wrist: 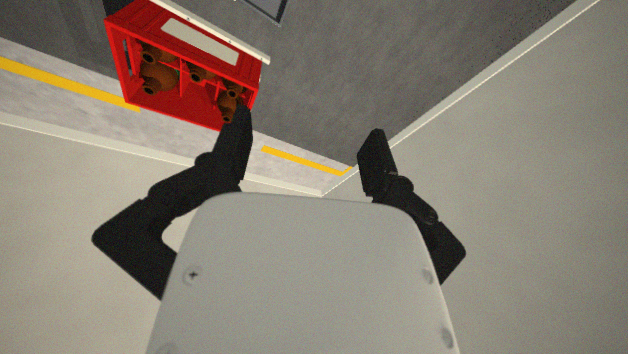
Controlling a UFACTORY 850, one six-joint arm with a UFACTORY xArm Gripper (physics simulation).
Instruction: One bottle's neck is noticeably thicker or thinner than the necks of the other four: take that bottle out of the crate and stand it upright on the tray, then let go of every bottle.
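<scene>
The red crate is at the upper left and holds several brown bottles. Two bottles, one with its mouth at the back and one nearer, are in its left part. Another bottle is near the middle. Two more, one bottle behind another bottle, are at the right end, partly hidden by the left finger. Neck thickness is too small to compare surely. My gripper is open and empty, right of the crate, its left finger overlapping the crate's right corner in view. The tray cannot be identified surely.
A white rail runs along the crate's far side. Part of a grey panel with a dark edge shows at the top. Yellow lines mark the pale floor strip. Pale walls meet beyond the fingers.
</scene>
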